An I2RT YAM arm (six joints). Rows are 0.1 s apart.
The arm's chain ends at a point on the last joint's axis. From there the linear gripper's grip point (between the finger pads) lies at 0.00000 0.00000 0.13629 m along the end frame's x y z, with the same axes.
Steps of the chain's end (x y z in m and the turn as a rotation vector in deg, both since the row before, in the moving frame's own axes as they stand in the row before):
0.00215 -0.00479 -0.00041 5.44 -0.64 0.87
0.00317 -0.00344 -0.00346 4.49 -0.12 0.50
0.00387 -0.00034 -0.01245 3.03 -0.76 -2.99
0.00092 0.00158 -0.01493 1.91 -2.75 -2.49
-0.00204 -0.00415 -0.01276 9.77 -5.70 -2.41
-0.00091 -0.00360 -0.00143 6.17 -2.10 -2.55
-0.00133 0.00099 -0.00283 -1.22 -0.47 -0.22
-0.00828 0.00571 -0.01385 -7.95 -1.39 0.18
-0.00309 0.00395 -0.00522 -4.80 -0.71 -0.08
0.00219 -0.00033 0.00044 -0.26 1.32 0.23
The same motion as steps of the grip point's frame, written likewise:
0.00073 -0.01772 -0.00103 5.44 -0.64 0.87
0.00293 -0.01411 -0.00388 4.49 -0.12 0.50
0.00188 -0.00749 -0.01265 3.03 -0.76 -2.99
-0.00571 -0.00282 -0.01516 1.91 -2.75 -2.49
-0.01599 -0.02695 -0.01541 9.77 -5.70 -2.41
-0.00622 -0.01813 -0.00231 6.17 -2.10 -2.55
-0.00244 0.00389 -0.00287 -1.22 -0.47 -0.22
-0.01161 0.02455 -0.01520 -7.95 -1.39 0.18
-0.00477 0.01536 -0.00571 -4.80 -0.71 -0.08
0.00533 0.00029 0.00040 -0.26 1.32 0.23

